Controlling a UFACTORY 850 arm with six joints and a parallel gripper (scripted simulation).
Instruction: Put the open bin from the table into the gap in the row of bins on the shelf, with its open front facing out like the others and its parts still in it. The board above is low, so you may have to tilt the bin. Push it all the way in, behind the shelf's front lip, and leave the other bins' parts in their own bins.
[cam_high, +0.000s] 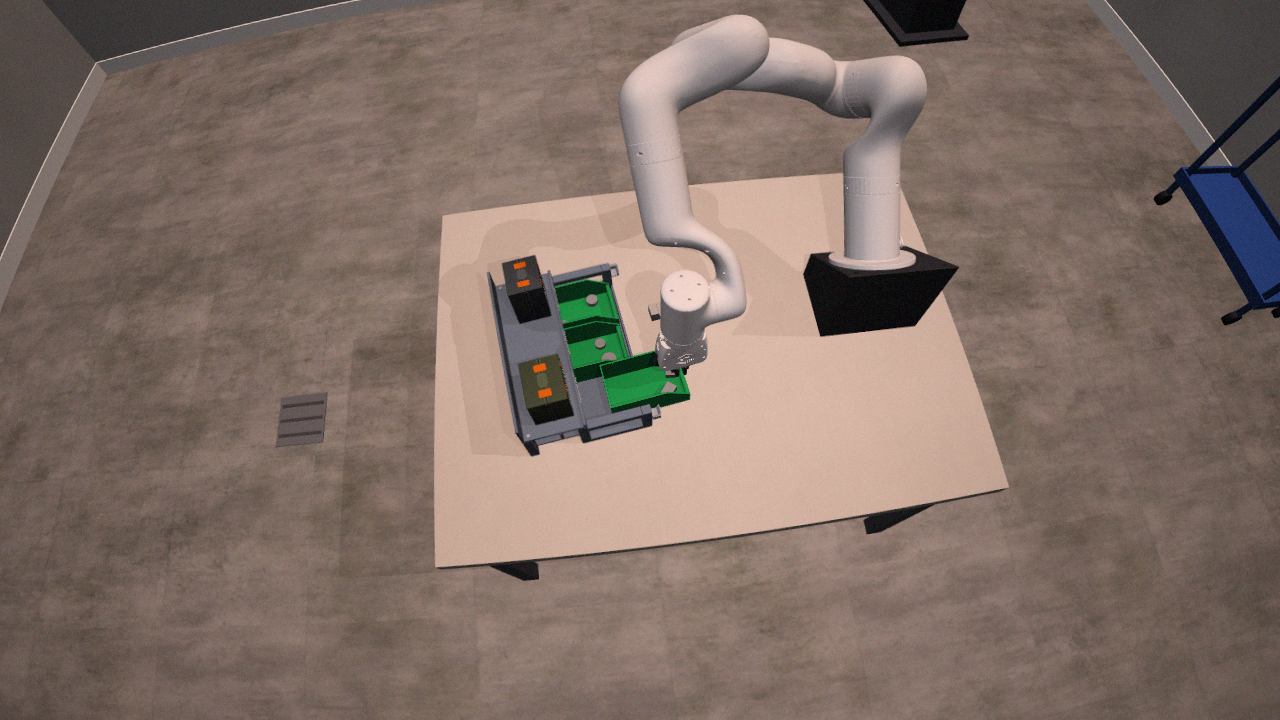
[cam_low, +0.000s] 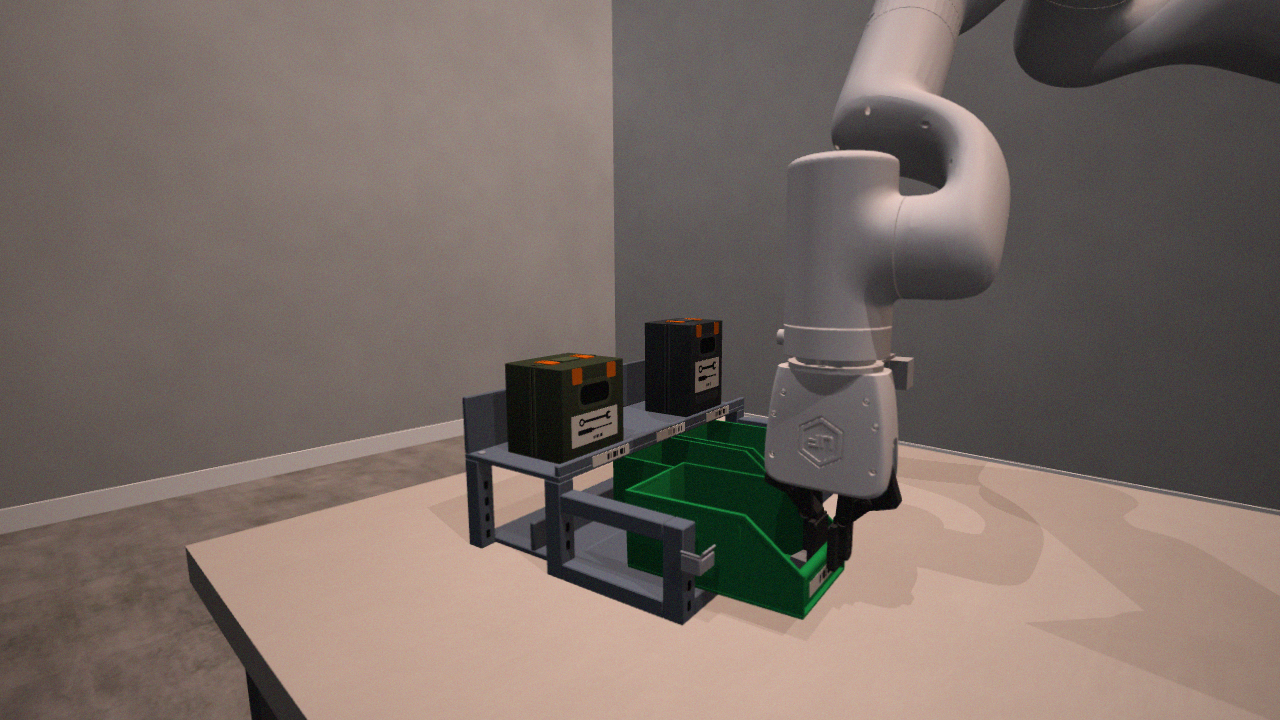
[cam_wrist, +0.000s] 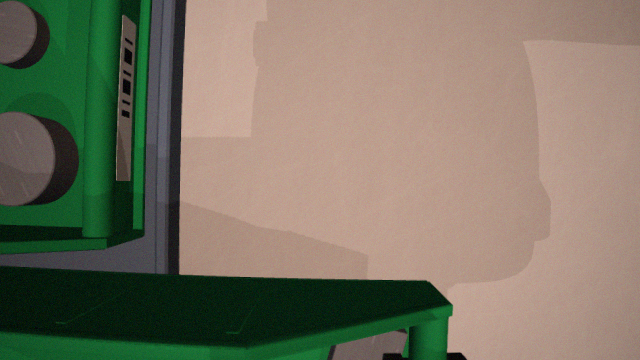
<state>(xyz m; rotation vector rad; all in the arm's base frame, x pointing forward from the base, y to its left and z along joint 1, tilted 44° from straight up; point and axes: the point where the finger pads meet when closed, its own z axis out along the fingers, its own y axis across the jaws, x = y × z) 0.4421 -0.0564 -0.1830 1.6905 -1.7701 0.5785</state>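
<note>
The grey shelf lies 210 mm ahead of my hand and 90 mm to the right of it. The rest, counted from my hand: black box: 280 mm ahead, 210 mm to the right, 100 mm above.
</note>
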